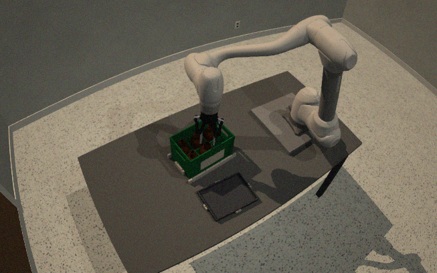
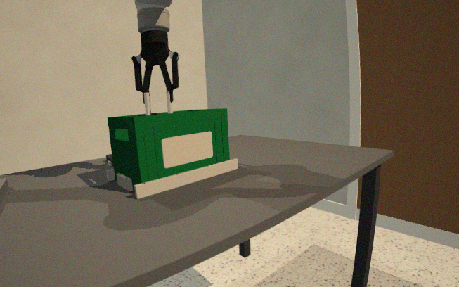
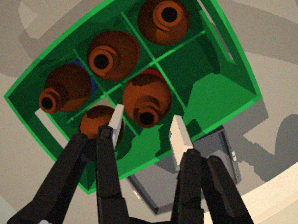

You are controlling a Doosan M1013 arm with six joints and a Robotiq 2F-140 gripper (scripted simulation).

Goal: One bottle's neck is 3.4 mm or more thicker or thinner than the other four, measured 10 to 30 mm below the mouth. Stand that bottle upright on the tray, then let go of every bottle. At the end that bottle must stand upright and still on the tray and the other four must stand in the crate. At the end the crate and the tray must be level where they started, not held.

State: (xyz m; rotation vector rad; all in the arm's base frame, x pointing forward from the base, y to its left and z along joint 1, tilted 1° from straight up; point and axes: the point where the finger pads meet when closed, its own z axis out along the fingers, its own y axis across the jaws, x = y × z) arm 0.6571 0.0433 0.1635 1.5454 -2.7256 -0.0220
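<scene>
Right now the bottle is 11 cm below my hand, 9 cm ahead of it and 2 cm to the left of it. Also, from my hand: crate (12 cm below, 4 cm to the right, 1 cm ahead); black tray (24 cm to the left, 19 cm below, 1 cm behind).
</scene>
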